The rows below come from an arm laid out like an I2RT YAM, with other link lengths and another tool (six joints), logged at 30 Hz.
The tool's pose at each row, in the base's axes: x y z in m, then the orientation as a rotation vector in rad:
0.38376, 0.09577, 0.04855, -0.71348, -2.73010, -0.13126
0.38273, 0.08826, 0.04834, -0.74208, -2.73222, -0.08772
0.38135, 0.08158, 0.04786, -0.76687, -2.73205, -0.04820
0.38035, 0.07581, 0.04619, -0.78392, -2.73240, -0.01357
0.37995, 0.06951, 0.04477, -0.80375, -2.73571, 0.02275
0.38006, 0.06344, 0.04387, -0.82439, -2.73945, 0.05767
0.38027, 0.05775, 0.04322, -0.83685, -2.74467, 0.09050
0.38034, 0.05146, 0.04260, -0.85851, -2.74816, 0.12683
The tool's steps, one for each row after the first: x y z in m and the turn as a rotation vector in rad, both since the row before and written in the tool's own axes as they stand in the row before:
-0.00268, -0.00705, -0.00076, 0.02418, -0.01537, 0.02315
-0.00225, -0.00646, -0.00008, 0.02230, -0.01236, 0.02058
-0.00259, -0.00538, 0.00122, 0.02002, -0.01065, 0.01480
-0.00334, -0.00547, 0.00090, 0.01975, -0.01484, 0.01617
-0.00356, -0.00498, 0.00043, 0.01833, -0.01560, 0.01641
-0.00344, -0.00457, 0.00033, 0.01775, -0.01498, 0.01046
-0.00370, -0.00511, 0.00046, 0.01866, -0.01670, 0.01712

